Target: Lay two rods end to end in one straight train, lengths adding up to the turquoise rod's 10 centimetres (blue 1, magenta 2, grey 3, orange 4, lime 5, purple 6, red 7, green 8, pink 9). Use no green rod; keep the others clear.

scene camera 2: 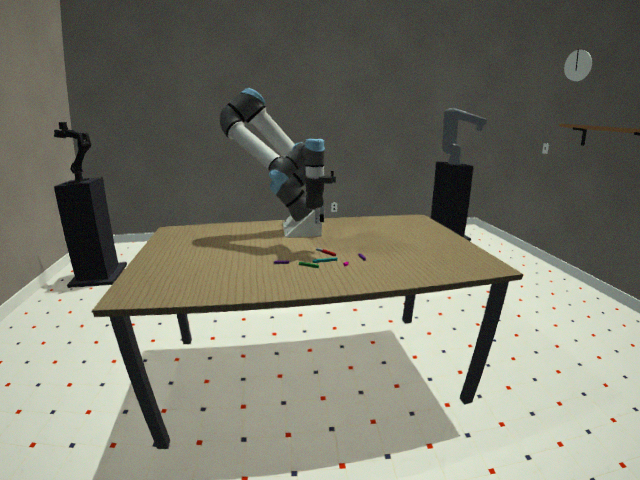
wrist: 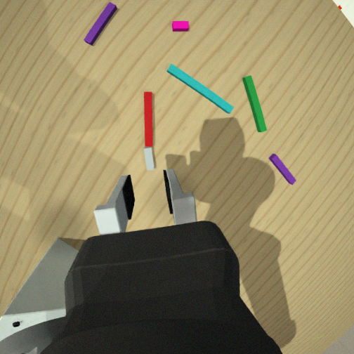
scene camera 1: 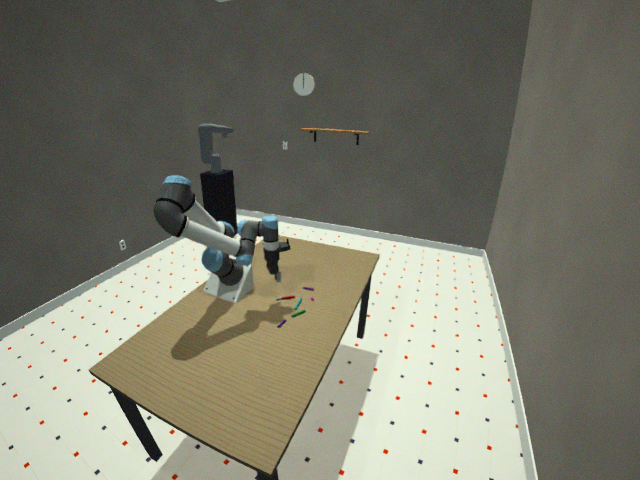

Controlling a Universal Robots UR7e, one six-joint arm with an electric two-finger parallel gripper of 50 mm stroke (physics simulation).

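Places are measured from the arm's base along level axes (x up, y back, z right), in centimetres.
Pixels of known places: gripper, fingertip midpoint: (scene camera 2: 319, 222) (scene camera 1: 277, 280); arm's base, origin of the base link: (scene camera 2: 306, 210) (scene camera 1: 231, 272).
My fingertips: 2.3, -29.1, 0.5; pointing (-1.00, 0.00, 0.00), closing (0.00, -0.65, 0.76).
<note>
Ahead of a thing's pixels: the offset from my fingertips to its top centre, as dx, dy, dz.
The red rod @(-11.6, -4.2, -3.0) (scene camera 1: 287, 297) (scene camera 2: 328, 252) (wrist: 148, 119) lies on the table. The grey rod @(-11.6, +0.1, -0.2) (scene camera 1: 279, 299) (scene camera 2: 319, 250) (wrist: 149, 158) lies at its near end in the wrist view, end to end, turned slightly off the red rod's line; I cannot tell whether the ends touch. The turquoise rod @(-11.6, -11.5, +0.4) (scene camera 1: 298, 303) (scene camera 2: 325, 260) (wrist: 200, 88) lies slanted to the right of the red rod in the wrist view, apart from it. My gripper (scene camera 1: 278, 279) (scene camera 2: 320, 219) (wrist: 148, 185) is open and empty, raised above the table, its fingertips just short of the grey rod in the wrist view.
The green rod @(-11.6, -14.5, +7.9) (scene camera 1: 298, 313) (scene camera 2: 308, 264) (wrist: 254, 104) lies beyond the turquoise one. A magenta rod @(-11.6, -16.9, -6.5) (scene camera 1: 312, 299) (scene camera 2: 345, 264) (wrist: 180, 26) and a purple rod @(-11.6, -11.4, -15.3) (scene camera 1: 308, 288) (scene camera 2: 361, 256) (wrist: 100, 23) lie farther out. A shorter purple rod @(-11.6, -9.7, +17.8) (scene camera 1: 281, 323) (scene camera 2: 281, 262) (wrist: 282, 169) lies near the green one.
</note>
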